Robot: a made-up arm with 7 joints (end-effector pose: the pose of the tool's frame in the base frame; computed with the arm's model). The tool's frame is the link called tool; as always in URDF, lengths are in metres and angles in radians.
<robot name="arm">
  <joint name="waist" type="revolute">
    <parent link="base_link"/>
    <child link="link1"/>
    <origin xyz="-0.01 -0.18 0.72" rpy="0 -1.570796 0"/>
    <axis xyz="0 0 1"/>
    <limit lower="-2.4" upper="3.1" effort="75" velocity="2.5"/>
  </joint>
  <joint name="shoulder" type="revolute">
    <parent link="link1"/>
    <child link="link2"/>
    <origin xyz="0.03 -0.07 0.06" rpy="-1.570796 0 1.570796"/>
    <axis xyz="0 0 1"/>
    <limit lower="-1.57" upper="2.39" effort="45" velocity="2.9"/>
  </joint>
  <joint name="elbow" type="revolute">
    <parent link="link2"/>
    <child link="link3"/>
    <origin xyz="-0.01 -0.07 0.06" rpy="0 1.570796 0"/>
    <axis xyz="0 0 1"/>
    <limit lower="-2.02" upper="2.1" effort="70" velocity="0.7"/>
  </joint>
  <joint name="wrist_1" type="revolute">
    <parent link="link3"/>
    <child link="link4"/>
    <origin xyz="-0.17 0.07 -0.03" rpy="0 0 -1.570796"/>
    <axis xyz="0 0 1"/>
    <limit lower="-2.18" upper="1.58" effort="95" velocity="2.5"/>
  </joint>
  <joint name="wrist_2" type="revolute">
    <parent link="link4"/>
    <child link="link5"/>
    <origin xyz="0.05 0.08 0.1" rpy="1.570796 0 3.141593"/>
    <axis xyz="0 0 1"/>
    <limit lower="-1.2" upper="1.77" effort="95" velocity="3.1"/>
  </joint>
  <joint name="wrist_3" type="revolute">
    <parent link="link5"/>
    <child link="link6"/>
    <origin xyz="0.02 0.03 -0.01" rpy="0 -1.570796 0"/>
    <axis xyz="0 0 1"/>
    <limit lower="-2.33" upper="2.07" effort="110" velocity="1.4"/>
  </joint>
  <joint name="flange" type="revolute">
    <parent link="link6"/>
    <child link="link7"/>
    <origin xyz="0.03 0.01 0.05" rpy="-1.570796 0 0"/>
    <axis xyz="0 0 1"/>
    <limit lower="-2.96" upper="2.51" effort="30" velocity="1.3"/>
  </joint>
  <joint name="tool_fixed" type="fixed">
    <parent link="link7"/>
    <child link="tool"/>
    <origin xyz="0.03 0.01 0" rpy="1.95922 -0.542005 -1.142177"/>
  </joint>
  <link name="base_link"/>
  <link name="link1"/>
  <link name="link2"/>
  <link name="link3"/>
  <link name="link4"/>
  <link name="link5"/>
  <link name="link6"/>
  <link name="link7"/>
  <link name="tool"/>
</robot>
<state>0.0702 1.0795 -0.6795 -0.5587 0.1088 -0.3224 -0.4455</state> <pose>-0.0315 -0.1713 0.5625 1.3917 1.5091 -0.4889</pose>
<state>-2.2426 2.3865 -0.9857 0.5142 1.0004 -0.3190 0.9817</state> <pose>-0.0153 -0.1034 0.6253 0.6984 -0.2849 -1.0405</pose>
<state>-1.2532 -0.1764 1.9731 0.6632 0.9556 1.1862 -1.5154</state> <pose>-0.1693 -0.1665 0.6802 1.4701 -1.5411 -1.8376</pose>
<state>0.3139 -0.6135 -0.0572 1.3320 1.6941 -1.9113 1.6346</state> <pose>-0.0524 -0.2034 0.6041 1.4978 1.4762 -0.8180</pose>
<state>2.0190 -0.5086 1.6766 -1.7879 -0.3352 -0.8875 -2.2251</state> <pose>-0.4290 -0.1151 0.8620 -0.2915 1.4613 -0.5090</pose>
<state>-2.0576 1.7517 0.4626 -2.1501 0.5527 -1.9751 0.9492</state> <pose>0.0061 0.0263 0.8968 0.3151 -1.8202 -1.9396</pose>
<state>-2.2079 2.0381 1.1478 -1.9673 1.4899 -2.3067 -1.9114</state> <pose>0.0536 -0.1528 0.9614 -1.6128 0.6506 -1.2141</pose>
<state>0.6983 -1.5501 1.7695 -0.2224 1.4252 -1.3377 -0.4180</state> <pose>-0.0966 -0.3763 0.8387 -0.0901 0.1024 0.5613</pose>
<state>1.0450 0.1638 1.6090 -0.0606 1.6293 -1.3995 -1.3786</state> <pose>-0.2231 -0.2509 0.7266 -1.3321 -1.2941 -0.5651</pose>
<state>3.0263 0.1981 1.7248 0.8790 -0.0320 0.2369 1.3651</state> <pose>-0.2065 -0.2598 0.8407 -1.7159 0.4386 -1.4070</pose>
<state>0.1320 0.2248 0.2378 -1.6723 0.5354 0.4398 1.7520</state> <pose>-0.1755 -0.1623 0.4399 -1.4263 -1.6915 1.1141</pose>
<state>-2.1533 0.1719 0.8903 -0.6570 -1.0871 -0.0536 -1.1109</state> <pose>-0.2164 -0.1725 0.8219 -1.0188 -1.1864 -0.8412</pose>
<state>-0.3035 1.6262 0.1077 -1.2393 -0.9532 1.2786 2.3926</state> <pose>0.0282 -0.1059 0.5235 -0.6491 0.3488 -2.0928</pose>
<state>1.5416 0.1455 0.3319 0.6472 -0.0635 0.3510 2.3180</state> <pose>-0.0919 -0.3025 0.6811 -1.1751 0.8943 -0.2474</pose>
